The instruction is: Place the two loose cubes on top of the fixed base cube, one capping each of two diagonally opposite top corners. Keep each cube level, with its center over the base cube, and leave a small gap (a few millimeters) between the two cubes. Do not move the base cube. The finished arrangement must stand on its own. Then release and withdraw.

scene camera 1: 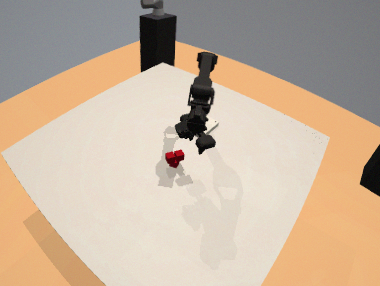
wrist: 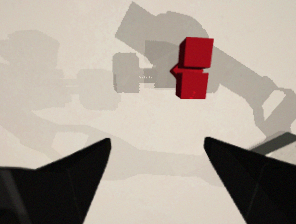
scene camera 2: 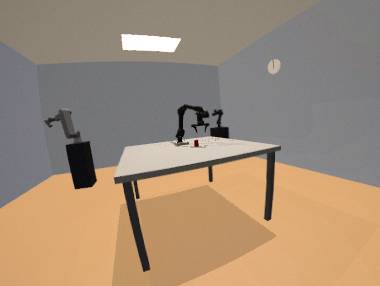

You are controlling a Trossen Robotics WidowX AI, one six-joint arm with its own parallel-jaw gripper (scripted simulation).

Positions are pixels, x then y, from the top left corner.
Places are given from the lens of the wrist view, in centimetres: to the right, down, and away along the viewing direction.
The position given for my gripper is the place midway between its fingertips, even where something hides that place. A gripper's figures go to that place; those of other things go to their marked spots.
my gripper (wrist: 157, 142): 1, 3, 11
red cube (wrist: 189, 85): 5, -3, 16
red cube (wrist: 195, 53): 6, -7, 15
